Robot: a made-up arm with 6 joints. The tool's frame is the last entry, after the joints. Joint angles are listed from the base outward. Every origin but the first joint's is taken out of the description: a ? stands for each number. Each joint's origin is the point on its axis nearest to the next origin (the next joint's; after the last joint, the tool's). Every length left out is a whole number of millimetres.
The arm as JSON. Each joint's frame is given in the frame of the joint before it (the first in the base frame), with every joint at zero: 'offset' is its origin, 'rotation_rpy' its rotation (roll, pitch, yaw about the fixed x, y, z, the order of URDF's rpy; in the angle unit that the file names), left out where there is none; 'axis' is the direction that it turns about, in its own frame. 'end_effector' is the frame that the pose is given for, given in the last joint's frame.
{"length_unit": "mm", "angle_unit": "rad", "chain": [
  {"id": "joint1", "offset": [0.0, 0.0, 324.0], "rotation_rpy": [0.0, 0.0, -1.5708], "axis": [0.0, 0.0, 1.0]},
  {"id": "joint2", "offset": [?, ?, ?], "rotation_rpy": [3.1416, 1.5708, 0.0], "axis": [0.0, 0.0, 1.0]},
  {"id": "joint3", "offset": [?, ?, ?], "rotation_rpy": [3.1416, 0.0, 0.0], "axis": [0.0, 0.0, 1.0]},
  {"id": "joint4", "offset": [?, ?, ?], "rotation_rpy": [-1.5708, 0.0, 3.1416], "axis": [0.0, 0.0, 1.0]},
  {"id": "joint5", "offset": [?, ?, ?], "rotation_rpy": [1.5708, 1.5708, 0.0], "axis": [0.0, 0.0, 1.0]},
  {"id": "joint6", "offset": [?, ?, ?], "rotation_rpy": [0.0, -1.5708, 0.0], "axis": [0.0, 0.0, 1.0]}
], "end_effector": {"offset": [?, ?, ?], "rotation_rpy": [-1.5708, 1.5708, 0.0]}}
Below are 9 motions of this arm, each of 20 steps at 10 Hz.
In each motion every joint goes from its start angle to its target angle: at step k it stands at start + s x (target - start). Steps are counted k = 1, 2, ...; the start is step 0. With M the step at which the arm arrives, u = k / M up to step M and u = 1 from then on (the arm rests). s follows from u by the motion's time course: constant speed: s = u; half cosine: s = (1 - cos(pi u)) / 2; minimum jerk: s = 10 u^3 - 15 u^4 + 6 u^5.
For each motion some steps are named. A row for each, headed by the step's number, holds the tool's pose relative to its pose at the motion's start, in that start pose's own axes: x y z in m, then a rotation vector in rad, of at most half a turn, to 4 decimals.
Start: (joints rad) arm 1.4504 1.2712 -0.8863 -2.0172 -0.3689 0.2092
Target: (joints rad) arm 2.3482 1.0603 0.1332 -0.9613 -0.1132 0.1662
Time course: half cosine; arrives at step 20
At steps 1, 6, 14, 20:
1: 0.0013 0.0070 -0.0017 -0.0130 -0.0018 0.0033
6: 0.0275 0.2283 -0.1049 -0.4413 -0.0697 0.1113
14: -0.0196 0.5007 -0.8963 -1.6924 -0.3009 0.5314
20: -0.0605 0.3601 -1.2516 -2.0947 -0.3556 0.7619

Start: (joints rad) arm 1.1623 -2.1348 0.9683 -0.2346 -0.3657 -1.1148
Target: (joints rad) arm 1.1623 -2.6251 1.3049 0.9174 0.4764 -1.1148
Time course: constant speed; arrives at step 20
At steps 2, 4, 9, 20:
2: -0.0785 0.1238 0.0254 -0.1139 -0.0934 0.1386
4: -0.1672 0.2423 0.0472 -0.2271 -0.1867 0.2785
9: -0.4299 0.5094 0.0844 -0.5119 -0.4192 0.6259
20: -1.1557 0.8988 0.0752 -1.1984 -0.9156 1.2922

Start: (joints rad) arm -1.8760 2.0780 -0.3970 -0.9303 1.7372 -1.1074
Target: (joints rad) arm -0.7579 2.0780 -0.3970 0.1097 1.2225 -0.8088
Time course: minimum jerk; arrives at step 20
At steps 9, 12, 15, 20:
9: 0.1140 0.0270 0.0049 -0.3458 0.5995 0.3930
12: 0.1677 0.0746 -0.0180 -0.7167 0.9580 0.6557
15: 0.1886 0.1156 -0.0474 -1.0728 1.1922 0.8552
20: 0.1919 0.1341 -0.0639 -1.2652 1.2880 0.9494

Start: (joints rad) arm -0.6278 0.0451 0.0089 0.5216 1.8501 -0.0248
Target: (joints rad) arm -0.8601 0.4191 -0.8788 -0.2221 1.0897 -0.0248
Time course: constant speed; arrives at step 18
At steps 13, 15, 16, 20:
13: -0.8636 0.3662 0.4860 0.0823 1.4488 -0.6503
15: -0.9226 0.4208 0.6183 0.0848 1.6715 -0.7593
16: -0.9428 0.4473 0.6867 0.0849 1.7820 -0.8155
20: -0.9643 0.4981 0.8253 0.0828 2.0008 -0.9319

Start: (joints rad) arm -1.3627 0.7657 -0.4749 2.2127 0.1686 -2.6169
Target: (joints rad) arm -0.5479 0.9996 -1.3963 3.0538 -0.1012 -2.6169
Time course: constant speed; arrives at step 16
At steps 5, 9, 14, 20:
5: 0.0682 0.0041 -0.4885 -0.4789 0.3193 -0.1556
9: -0.0156 -0.1181 -0.8148 -0.8752 0.5680 -0.2464
14: -0.2590 -0.3521 -1.0544 -1.3478 0.8967 -0.3210
20: -0.3871 -0.4452 -1.0897 -1.5188 1.0404 -0.3408

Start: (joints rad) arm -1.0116 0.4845 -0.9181 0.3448 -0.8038 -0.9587
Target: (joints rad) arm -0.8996 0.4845 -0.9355 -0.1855 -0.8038 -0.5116
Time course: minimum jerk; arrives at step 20
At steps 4, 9, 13, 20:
4: 0.0019 0.0011 -0.0044 -0.0100 0.0153 0.0103
9: 0.0134 0.0082 -0.0323 -0.0696 0.1018 0.0796
13: 0.0254 0.0161 -0.0632 -0.1287 0.1792 0.1625
20: 0.0333 0.0217 -0.0846 -0.1660 0.2230 0.2228

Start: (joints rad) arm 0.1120 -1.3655 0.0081 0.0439 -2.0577 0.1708
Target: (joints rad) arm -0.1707 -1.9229 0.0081 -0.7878 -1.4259 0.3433
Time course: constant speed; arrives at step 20
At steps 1, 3, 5, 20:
1: -0.0137 0.0150 -0.0353 -0.0183 -0.0630 0.0154
3: -0.0379 0.0483 -0.1057 -0.0565 -0.1895 0.0432
5: -0.0579 0.0860 -0.1756 -0.0969 -0.3162 0.0676
20: -0.0615 0.4752 -0.6639 -0.4747 -1.2227 0.1991

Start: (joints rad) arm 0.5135 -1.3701 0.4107 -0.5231 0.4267 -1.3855
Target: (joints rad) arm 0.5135 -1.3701 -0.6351 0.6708 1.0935 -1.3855
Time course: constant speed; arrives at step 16
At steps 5, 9, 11, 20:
5: -0.1779 -0.2583 0.1334 -0.3725 0.1109 -0.0855
9: -0.3738 -0.4202 0.2265 -0.5893 0.3179 -0.1716
11: -0.4869 -0.4840 0.2671 -0.6589 0.4525 -0.2197
20: -0.8049 -0.5862 0.3482 -0.6925 0.8446 -0.3495

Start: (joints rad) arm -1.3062 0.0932 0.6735 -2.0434 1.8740 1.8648
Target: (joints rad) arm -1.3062 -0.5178 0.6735 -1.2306 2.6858 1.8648
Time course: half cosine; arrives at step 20
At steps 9, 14, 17, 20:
9: -0.0844 -0.3511 0.2950 0.3767 -0.1071 -0.3046
14: -0.1125 -0.7205 0.4956 0.7755 -0.0648 -0.5795
17: -0.1106 -0.8838 0.5577 0.9478 -0.0085 -0.6877
20: -0.1080 -0.9440 0.5769 1.0104 0.0173 -0.7256

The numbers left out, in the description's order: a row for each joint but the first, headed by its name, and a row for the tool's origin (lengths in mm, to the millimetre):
joint2: 0.0 0.0 0.0
joint3: -927.0 0.0 0.0
joint4: 0.0 1165.0 0.0
joint5: 0.0 -112.0 0.0
joint6: 0.0 0.0 0.0
tool: 0.0 0.0 0.0

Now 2 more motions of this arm.
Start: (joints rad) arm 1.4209 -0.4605 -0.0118 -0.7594 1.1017 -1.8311
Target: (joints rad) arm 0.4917 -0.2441 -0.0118 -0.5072 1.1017 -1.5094
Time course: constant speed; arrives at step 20
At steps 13, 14, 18, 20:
13: 0.2124 0.2813 0.3276 -0.8494 0.1427 0.2308
14: 0.2268 0.3156 0.3461 -0.9150 0.1469 0.2490
18: 0.2770 0.4680 0.4061 -1.1772 0.1531 0.3225
20: 0.2967 0.5522 0.4266 -1.3079 0.1498 0.3594

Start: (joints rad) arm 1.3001 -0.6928 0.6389 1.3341 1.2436 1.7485
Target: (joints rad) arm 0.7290 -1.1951 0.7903 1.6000 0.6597 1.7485
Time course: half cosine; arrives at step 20
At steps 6, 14, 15, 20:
6: 0.0885 -0.1061 -0.2047 -0.1905 -0.1249 0.0909
14: 0.4956 -0.6178 -0.5680 -0.7888 -0.3539 0.3015
15: 0.5441 -0.6835 -0.5814 -0.8528 -0.3648 0.3169
20: 0.6637 -0.8524 -0.5935 -1.0109 -0.3807 0.3488

